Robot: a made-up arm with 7 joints.
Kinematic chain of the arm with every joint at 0, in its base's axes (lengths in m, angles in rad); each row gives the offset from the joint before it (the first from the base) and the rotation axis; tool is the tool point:
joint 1: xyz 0 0 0.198 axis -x
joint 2: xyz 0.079 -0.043 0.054 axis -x
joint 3: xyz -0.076 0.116 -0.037 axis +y
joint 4: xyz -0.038 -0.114 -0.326 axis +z
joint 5: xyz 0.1 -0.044 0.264 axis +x
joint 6: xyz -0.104 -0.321 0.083 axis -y
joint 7: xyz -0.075 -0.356 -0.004 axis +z
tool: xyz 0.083 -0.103 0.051
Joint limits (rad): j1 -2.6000..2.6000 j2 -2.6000..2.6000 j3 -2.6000..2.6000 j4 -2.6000..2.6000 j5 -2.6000..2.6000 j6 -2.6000..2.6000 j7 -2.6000..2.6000
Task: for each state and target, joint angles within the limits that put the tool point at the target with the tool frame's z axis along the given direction. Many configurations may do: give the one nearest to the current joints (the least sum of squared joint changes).
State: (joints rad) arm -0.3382 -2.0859 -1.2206 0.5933 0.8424 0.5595 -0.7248
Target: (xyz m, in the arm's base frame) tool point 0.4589 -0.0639 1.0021 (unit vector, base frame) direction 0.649 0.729 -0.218
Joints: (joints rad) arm -0.7878 -2.5732 -0.4538 1.0468 1.5204 0.2030 -0.7323
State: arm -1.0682 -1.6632 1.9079 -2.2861 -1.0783 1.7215 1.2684
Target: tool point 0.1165 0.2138 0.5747 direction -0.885 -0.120 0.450
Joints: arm -1.4350 -1.4798 2.5715 -2.6000 -1.9695 1.2259 2.0882
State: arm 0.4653 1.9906 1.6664 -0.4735 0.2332 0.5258 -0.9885
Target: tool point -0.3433 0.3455 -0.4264 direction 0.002 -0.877 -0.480
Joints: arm 1.1509 2.3594 0.9420 -0.7092 -0.1927 1.0933 -1.3655
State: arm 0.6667 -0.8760 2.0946 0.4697 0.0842 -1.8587 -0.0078
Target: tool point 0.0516 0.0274 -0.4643 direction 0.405 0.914 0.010
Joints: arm 0.4291 -1.1607 1.6575 0.8056 -0.1473 -1.0919 0.7434
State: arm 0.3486 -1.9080 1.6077 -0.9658 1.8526 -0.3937 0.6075
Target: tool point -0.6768 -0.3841 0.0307 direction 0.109 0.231 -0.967
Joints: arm 0.3786 -1.8819 1.6103 -1.0207 1.1182 -1.2915 0.4976
